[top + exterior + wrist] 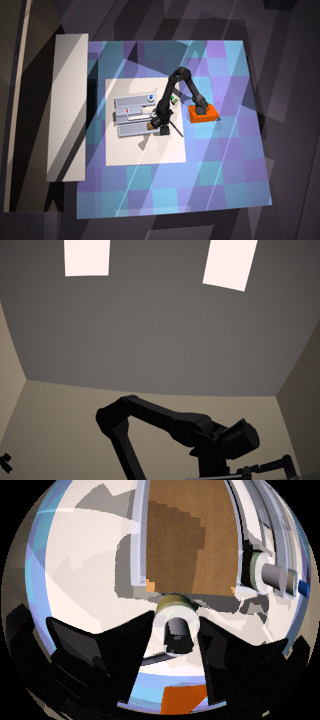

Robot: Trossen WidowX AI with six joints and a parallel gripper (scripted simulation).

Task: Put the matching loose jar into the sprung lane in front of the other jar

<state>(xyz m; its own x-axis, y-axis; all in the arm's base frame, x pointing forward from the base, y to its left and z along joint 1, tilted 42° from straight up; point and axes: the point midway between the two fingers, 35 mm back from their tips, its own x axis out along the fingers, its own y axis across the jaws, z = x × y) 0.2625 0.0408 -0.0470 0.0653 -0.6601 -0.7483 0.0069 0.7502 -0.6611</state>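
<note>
Right now my gripper tip is 70 mm short of the brown box, 10 mm to the right of it and 10 mm below it. Round my gripper tip: black rod 90 mm behind, 30 mm to the left, 20 mm below.
</note>
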